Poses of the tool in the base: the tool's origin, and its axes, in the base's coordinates. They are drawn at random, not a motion.
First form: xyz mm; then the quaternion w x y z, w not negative.
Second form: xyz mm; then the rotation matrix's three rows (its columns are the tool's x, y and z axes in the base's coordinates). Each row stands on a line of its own. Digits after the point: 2 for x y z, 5 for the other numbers.
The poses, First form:
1: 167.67, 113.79, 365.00, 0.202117, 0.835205, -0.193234, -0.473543
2: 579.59, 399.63, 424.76, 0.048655, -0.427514, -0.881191, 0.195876
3: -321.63, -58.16, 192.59, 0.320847, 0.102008, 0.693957, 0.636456
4: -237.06, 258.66, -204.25, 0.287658, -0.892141, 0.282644, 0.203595
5: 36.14, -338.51, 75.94, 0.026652, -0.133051, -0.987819, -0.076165
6: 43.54, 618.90, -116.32, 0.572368, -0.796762, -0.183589, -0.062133
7: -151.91, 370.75, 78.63, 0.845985, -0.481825, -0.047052, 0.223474
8: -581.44, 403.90, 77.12, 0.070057, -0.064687, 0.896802, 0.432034
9: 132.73, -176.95, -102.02, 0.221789, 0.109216, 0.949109, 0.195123
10: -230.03, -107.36, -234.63, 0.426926, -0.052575, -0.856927, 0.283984
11: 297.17, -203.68, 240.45, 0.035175, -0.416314, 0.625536, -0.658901
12: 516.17, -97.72, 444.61, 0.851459, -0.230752, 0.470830, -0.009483
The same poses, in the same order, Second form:
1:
167.67, 113.79, 365.00
0.47684, -0.13136, -0.86912
-0.51420, -0.84362, -0.15461
-0.71290, 0.52063, -0.46981

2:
579.59, 399.63, 424.76
-0.62973, 0.73438, -0.25323
0.77250, 0.55773, -0.30361
-0.08173, -0.38681, -0.91853

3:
-321.63, -58.16, 192.59
-0.77330, -0.26683, 0.57515
0.54999, 0.16904, 0.81789
-0.31546, 0.94880, 0.01604

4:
-237.06, 258.66, -204.25
0.75732, -0.62145, -0.20066
-0.38718, -0.67473, 0.62835
-0.52588, -0.39817, -0.75160

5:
36.14, -338.51, 75.94
-0.96317, 0.26692, -0.03239
0.25880, 0.95299, 0.15757
0.07292, 0.14338, -0.98698

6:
43.54, 618.90, -116.32
0.92487, 0.36368, -0.11115
0.22143, -0.27738, 0.93490
0.30917, -0.88927, -0.33707

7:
-151.91, 370.75, 78.63
0.89569, -0.33277, -0.29496
0.42345, 0.43581, 0.79420
-0.13574, -0.83626, 0.53126

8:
-581.44, 403.90, 77.12
-0.98182, -0.17656, 0.06976
-0.05549, 0.61832, 0.78396
-0.18155, 0.76583, -0.61688

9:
132.73, -176.95, -102.02
-0.87776, 0.12076, 0.46363
0.29387, 0.90000, 0.32194
-0.37838, 0.41883, -0.82547

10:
-230.03, -107.36, -234.63
-0.62994, -0.15237, -0.76155
0.33259, 0.83318, -0.44182
0.70183, -0.53160, -0.47417

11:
297.17, -203.68, 240.45
-0.65089, -0.47448, 0.59263
-0.56719, -0.21494, -0.79504
0.50461, -0.85362, -0.12922

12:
516.17, -97.72, 444.61
0.55646, -0.20114, 0.80616
-0.23344, 0.89333, 0.38402
-0.79741, -0.40188, 0.45015

